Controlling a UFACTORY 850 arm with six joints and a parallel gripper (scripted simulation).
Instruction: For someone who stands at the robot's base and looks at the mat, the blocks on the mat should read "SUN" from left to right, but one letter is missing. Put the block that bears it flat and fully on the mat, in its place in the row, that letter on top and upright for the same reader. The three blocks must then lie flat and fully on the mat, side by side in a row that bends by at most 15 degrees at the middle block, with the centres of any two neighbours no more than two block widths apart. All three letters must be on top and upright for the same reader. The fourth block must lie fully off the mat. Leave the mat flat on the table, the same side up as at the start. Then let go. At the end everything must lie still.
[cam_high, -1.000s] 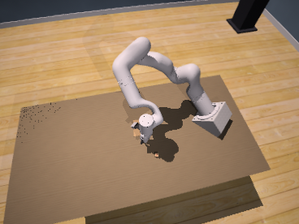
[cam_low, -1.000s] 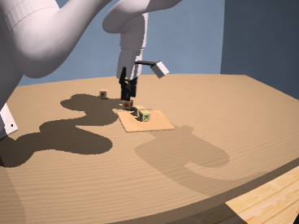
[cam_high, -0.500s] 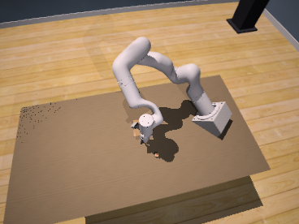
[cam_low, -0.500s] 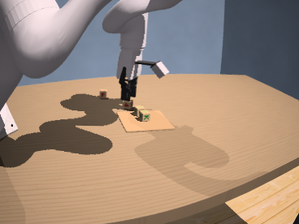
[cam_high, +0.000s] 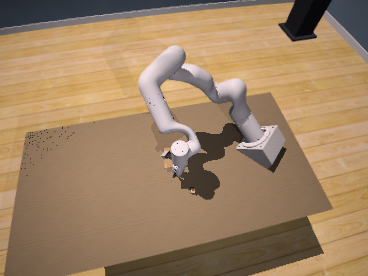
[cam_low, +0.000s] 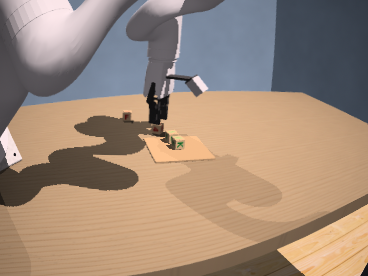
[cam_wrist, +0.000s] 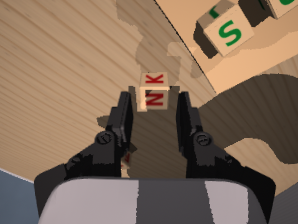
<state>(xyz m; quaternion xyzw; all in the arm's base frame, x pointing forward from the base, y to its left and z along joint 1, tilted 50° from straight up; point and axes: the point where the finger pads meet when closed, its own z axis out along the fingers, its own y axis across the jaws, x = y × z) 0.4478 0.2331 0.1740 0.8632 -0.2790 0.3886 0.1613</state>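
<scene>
Now: the N block 4 cm below my hand. From my hand the other things lie so: tan mat 12 cm to the right, 5 cm below.
</scene>
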